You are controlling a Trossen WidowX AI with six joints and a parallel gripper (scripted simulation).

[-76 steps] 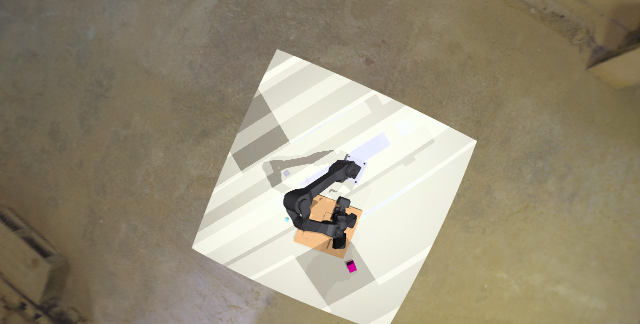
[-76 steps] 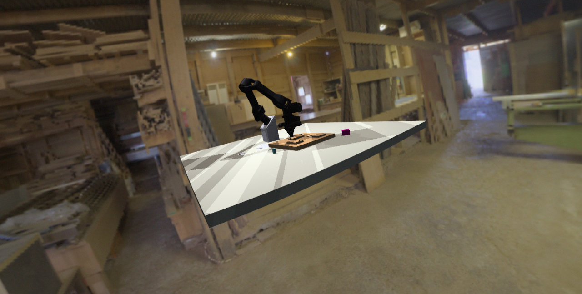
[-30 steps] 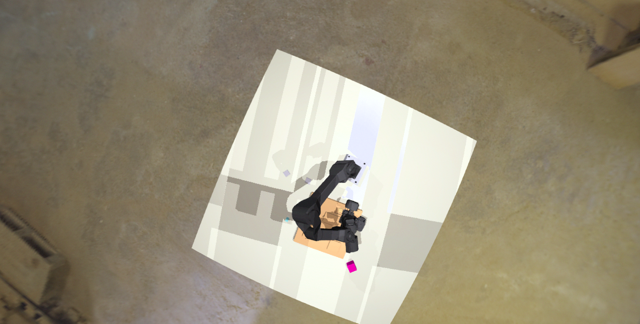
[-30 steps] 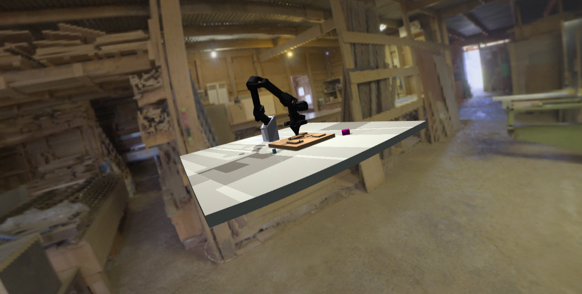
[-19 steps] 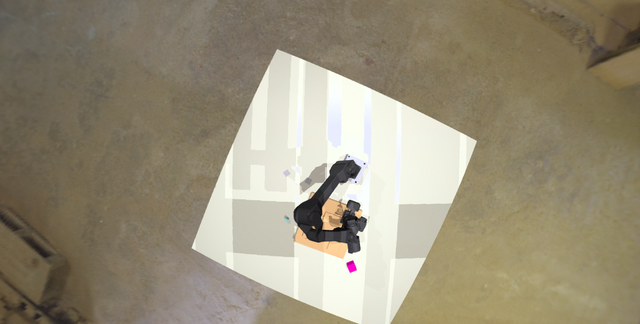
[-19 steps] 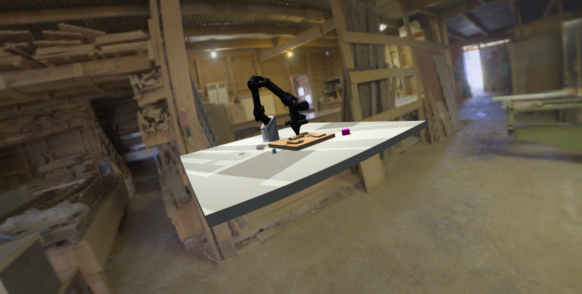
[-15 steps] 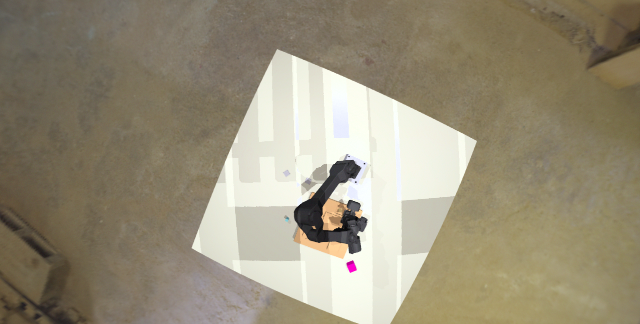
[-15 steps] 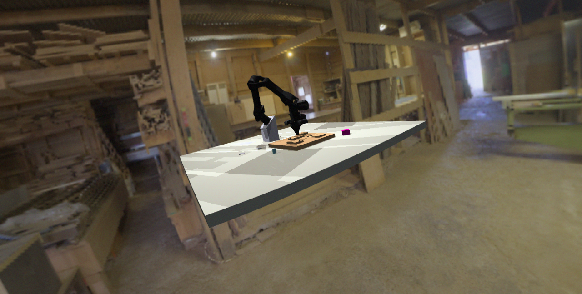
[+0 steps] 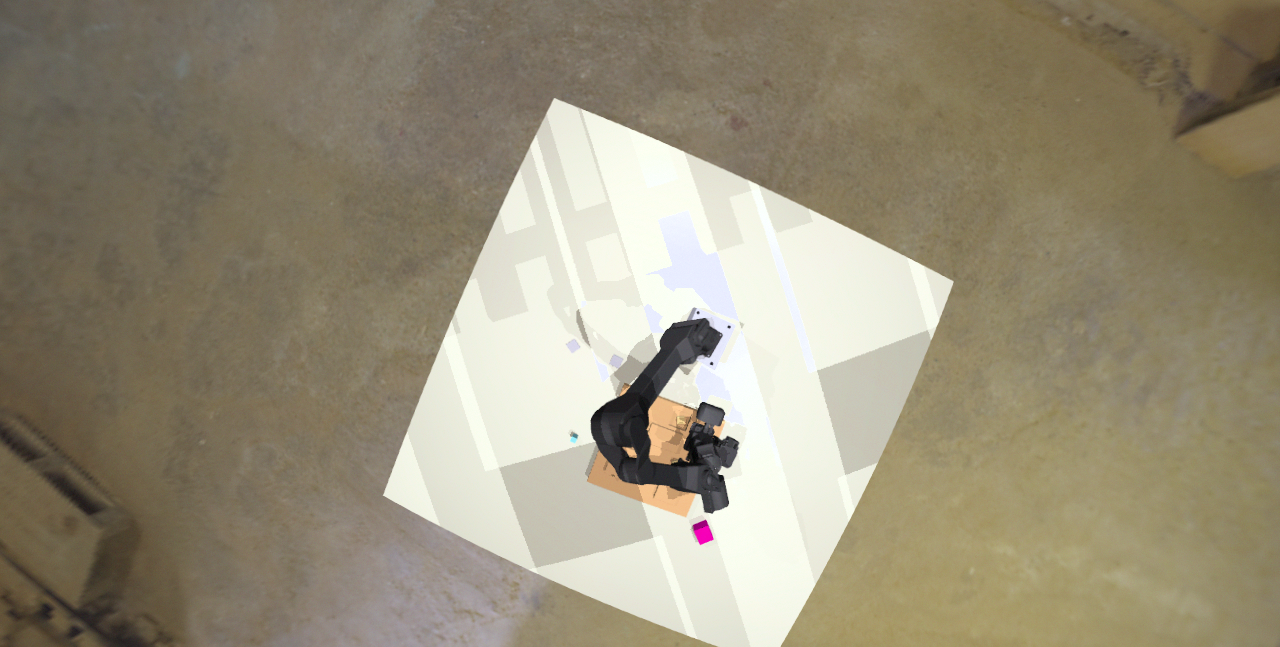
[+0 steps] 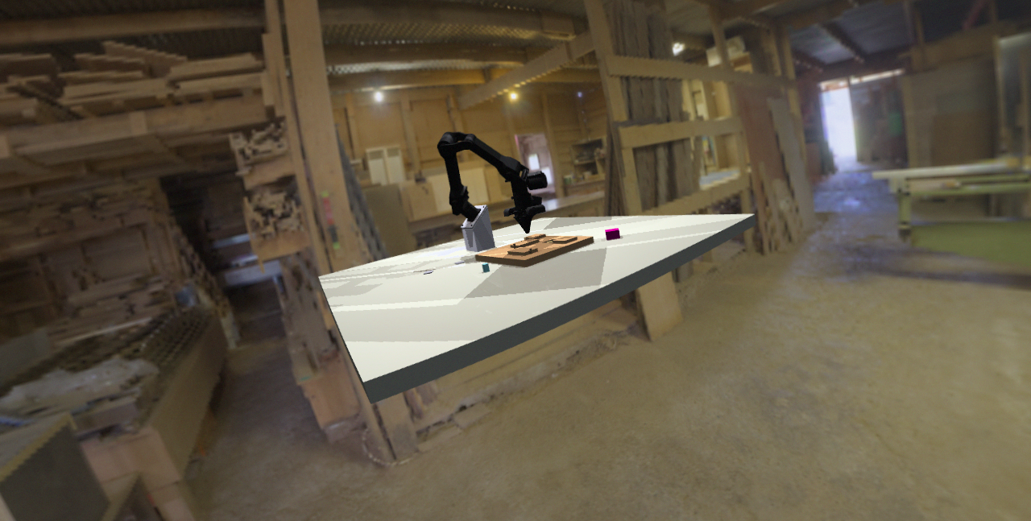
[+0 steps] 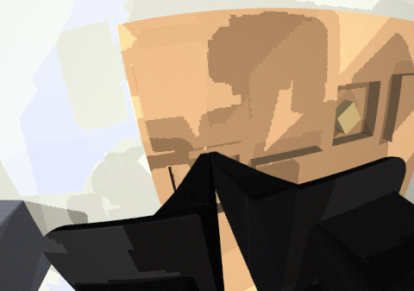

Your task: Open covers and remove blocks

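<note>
Right now the tan wooden puzzle board is 100 mm ahead of my gripper tip, 50 mm to the right of it and 30 mm below it. Also, from my gripper tip: teal block 270 mm to the right, 200 mm ahead, 40 mm below; magenta block 260 mm ahead, 180 mm to the left, 30 mm below.
</note>
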